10 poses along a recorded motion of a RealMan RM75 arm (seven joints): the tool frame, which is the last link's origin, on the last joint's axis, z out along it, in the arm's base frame.
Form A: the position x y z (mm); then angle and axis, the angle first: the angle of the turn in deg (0 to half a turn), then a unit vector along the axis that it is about.
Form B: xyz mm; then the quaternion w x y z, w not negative. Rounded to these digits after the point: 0 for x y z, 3 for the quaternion.
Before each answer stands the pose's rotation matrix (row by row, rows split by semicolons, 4 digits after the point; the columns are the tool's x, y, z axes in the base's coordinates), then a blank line. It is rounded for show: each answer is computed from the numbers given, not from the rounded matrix.
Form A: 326, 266, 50, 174.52, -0.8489, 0.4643, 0.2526
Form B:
0.4425 -0.8106 -0.3835; -0.7624 -0.5653 0.3151; -0.4722 0.1530 -0.8681

326, 266, 50, 0.048, -0.848, 0.464, 0.252
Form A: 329, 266, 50, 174.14, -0.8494, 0.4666, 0.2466
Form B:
0.4444 -0.8158 -0.3702; -0.7654 -0.5605 0.3162; -0.4655 0.1428 -0.8735

329, 266, 50, 0.051, -0.848, 0.466, 0.246
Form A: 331, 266, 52, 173.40, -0.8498, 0.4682, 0.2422
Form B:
0.4461 -0.8209 -0.3565; -0.7653 -0.5564 0.3237; -0.4641 0.1284 -0.8764

331, 266, 52, 0.058, -0.848, 0.467, 0.242
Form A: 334, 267, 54, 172.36, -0.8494, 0.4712, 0.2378
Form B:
0.4453 -0.8285 -0.3395; -0.7653 -0.5491 0.3360; -0.4648 0.1102 -0.8785

334, 267, 54, 0.067, -0.847, 0.470, 0.237
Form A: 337, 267, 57, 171.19, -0.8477, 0.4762, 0.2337
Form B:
0.4405 -0.8384 -0.3210; -0.7668 -0.5373 0.3511; -0.4668 0.0914 -0.8796

337, 267, 57, 0.077, -0.845, 0.475, 0.233
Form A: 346, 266, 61, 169.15, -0.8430, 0.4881, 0.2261
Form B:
0.4265 -0.8581 -0.2859; -0.7730 -0.5099 0.3774; -0.4697 0.0601 -0.8808

346, 266, 61, 0.095, -0.839, 0.486, 0.225
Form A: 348, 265, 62, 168.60, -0.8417, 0.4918, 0.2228
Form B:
0.4227 -0.8638 -0.2742; -0.7757 -0.5013 0.3834; -0.4686 0.0506 -0.8820

348, 265, 62, 0.099, -0.838, 0.489, 0.222
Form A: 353, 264, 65, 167.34, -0.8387, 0.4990, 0.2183
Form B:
0.4139 -0.8746 -0.2523; -0.7789 -0.4838 0.3990; -0.4711 0.0314 -0.8815

353, 264, 65, 0.110, -0.834, 0.496, 0.217
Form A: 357, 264, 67, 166.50, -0.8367, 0.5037, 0.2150
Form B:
0.4084 -0.8814 -0.2372; -0.7811 -0.4720 0.4089; -0.4724 0.0183 -0.8812

357, 264, 67, 0.118, -0.831, 0.500, 0.214
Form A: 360, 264, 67, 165.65, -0.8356, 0.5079, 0.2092
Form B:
0.4059 -0.8874 -0.2183; -0.7837 -0.4609 0.4163; -0.4701 0.0021 -0.8826

360, 264, 67, 0.125, -0.829, 0.504, 0.208
